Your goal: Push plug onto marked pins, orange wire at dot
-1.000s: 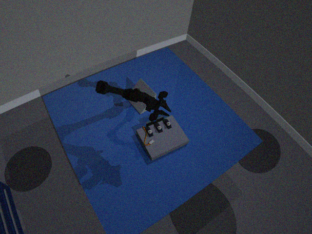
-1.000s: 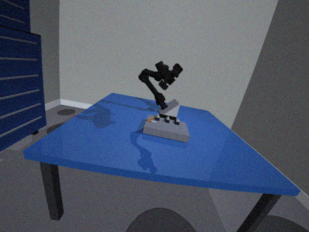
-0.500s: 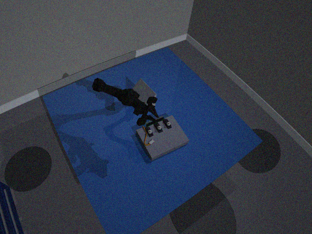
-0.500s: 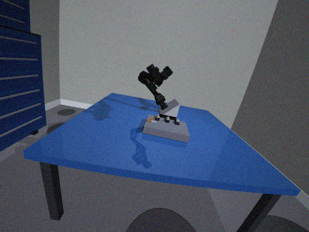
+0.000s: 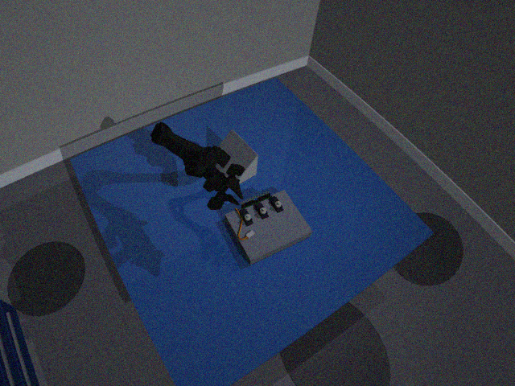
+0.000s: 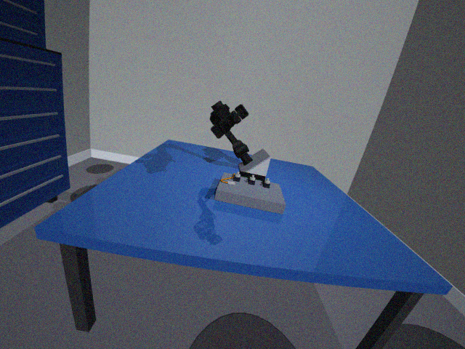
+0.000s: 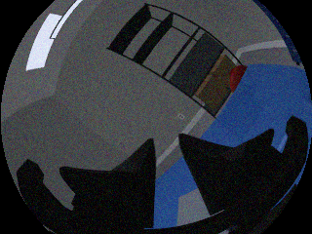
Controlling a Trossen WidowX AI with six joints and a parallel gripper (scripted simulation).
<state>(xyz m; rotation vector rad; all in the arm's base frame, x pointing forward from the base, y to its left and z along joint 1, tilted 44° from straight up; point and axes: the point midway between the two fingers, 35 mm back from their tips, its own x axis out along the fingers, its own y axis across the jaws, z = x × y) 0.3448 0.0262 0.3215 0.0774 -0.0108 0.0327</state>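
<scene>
My gripper tip is now 90 mm past the blue band, 170 mm to the right of it and 250 mm above it. The rest, counted from my gripper tip: grey printed holder: 70 mm ahead, 130 mm to the left, 300 mm below.
</scene>
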